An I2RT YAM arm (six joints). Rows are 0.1 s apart.
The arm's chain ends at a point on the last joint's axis. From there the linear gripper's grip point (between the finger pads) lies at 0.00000 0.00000 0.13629 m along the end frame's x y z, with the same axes.
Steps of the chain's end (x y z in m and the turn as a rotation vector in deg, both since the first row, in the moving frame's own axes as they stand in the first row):
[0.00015 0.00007 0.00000 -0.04 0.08 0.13]
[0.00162 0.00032 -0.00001 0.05 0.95 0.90]
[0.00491 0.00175 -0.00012 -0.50 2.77 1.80]
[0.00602 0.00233 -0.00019 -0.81 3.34 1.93]
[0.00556 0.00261 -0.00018 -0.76 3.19 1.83]
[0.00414 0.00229 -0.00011 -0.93 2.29 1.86]
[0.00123 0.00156 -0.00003 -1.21 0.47 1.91]
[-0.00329 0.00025 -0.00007 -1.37 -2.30 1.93]
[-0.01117 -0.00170 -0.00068 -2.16 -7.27 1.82]
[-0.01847 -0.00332 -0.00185 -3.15 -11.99 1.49]
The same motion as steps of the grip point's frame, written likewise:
[0.00034 0.00017 0.00000 -0.04 0.08 0.13]
[0.00388 0.00022 -0.00003 0.05 0.95 0.90]
[0.01148 0.00304 -0.00028 -0.50 2.77 1.80]
[0.01393 0.00439 -0.00044 -0.81 3.34 1.93]
[0.01311 0.00454 -0.00040 -0.76 3.19 1.83]
[0.00955 0.00459 -0.00024 -0.93 2.29 1.86]
[0.00230 0.00446 -0.00006 -1.21 0.47 1.91]
[-0.00881 0.00341 -0.00022 -1.37 -2.30 1.93]
[-0.02849 0.00315 -0.00187 -2.16 -7.27 1.82]
[-0.04686 0.00374 -0.00503 -3.15 -11.99 1.49]

